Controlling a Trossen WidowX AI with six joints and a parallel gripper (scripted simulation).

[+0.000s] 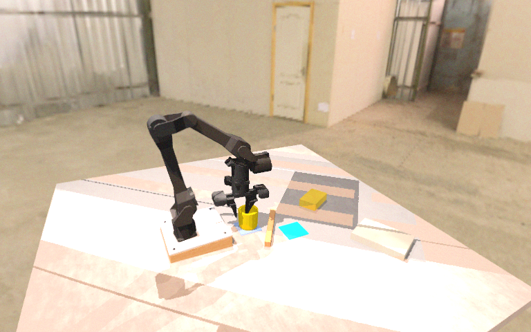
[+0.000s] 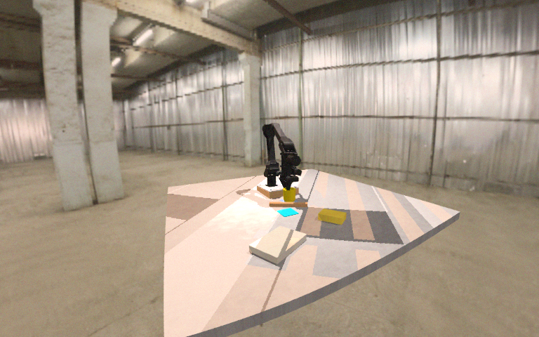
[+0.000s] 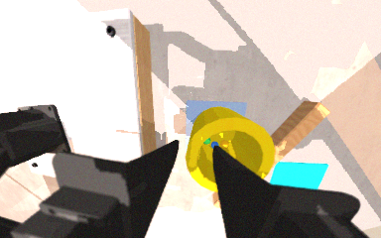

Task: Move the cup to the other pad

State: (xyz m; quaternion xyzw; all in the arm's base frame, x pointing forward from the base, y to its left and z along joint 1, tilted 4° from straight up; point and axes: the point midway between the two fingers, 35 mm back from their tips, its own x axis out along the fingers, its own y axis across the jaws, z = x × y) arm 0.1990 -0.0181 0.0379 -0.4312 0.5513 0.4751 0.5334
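Now: the yellow cup 20 mm below my gripper tip and 20 mm ahead of it. Round my gripper tip: flat pale slab (380 mm ahead, 300 mm to the right, 40 mm below); thin wooden bar (90 mm ahead, 50 mm to the right, 50 mm below); cyan pad (150 mm ahead, 100 mm to the right, 60 mm below).
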